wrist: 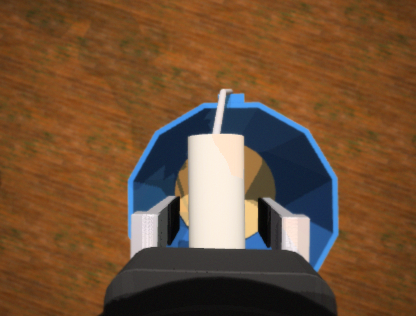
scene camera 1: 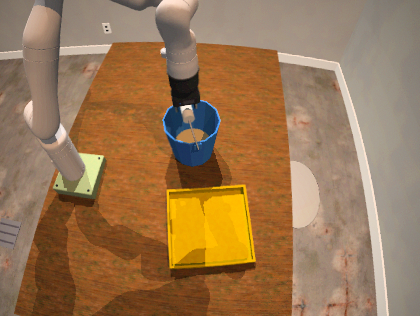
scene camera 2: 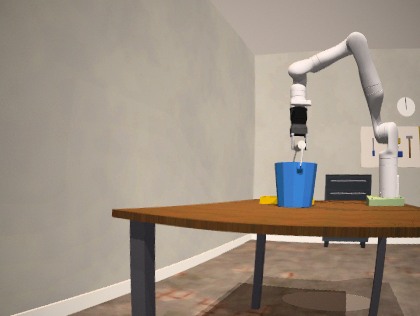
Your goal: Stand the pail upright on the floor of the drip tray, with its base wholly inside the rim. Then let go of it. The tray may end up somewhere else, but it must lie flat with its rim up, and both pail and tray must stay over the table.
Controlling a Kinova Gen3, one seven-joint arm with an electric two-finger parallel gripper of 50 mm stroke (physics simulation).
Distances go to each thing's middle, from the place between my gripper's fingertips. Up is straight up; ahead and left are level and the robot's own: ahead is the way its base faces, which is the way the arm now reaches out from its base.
My hand is 10 cm short of the yellow drip tray (scene camera 1: 207, 227), 29 cm to the left of it and 22 cm above it.
